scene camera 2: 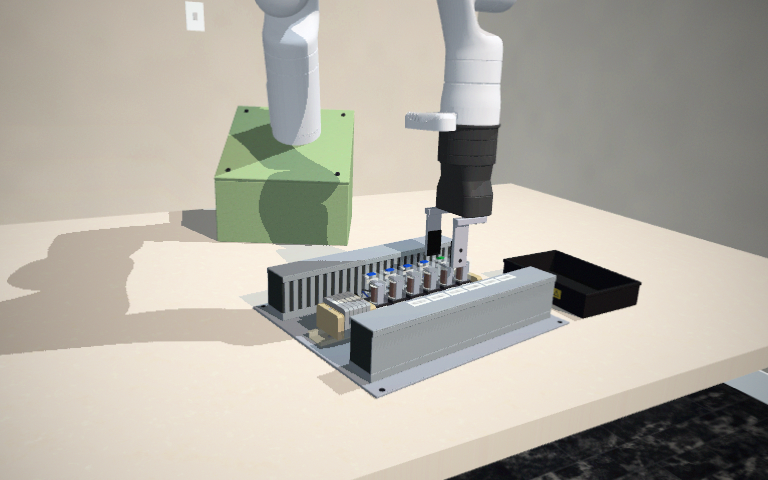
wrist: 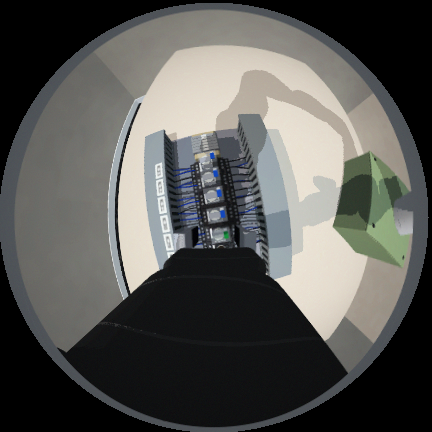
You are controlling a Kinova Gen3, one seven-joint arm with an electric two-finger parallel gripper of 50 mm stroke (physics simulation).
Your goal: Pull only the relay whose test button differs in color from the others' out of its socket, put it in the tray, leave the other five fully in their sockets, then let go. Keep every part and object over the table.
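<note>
The relay with the green test button sits upright in the row, second from the tray end. Relays with blue buttons, such as this one, stand in line beside it. The end relay is partly hidden behind the near finger, and its button does not show. My gripper is open and empty, pointing down. Its fingertips are low, at about the relay tops, one on each long side of the row; in the wrist view they flank the green-button relay. The black tray stands beyond the panel's right end.
Two long grey ducts, the near one with white labels and the slotted far one, flank the row. Terminal blocks stand at the other end. A green box stands behind left.
</note>
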